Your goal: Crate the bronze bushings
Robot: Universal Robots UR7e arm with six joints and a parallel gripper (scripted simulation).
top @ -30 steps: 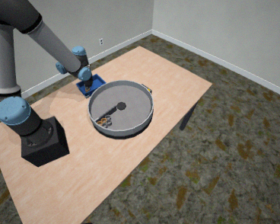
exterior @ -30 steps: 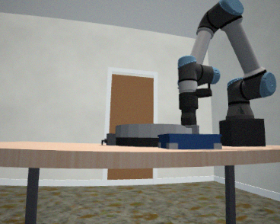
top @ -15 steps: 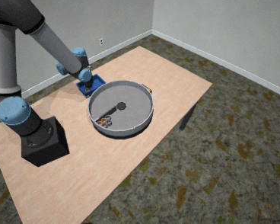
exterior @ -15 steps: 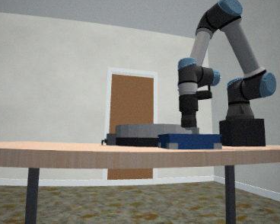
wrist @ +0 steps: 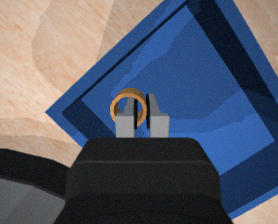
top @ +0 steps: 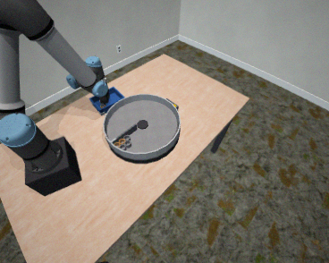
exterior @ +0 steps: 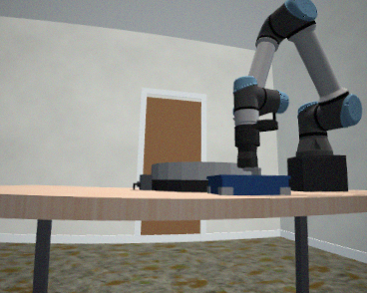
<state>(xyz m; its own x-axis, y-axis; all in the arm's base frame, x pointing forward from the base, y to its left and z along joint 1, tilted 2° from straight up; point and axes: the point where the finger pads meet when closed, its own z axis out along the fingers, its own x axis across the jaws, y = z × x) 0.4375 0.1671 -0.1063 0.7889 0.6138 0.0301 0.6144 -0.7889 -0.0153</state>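
The blue crate is 5 cm ahead of my hand and 1 cm to the left of it. The rest, counted from my hand: grey turning table (2 cm ahead, 33 cm to the right, 2 cm above).
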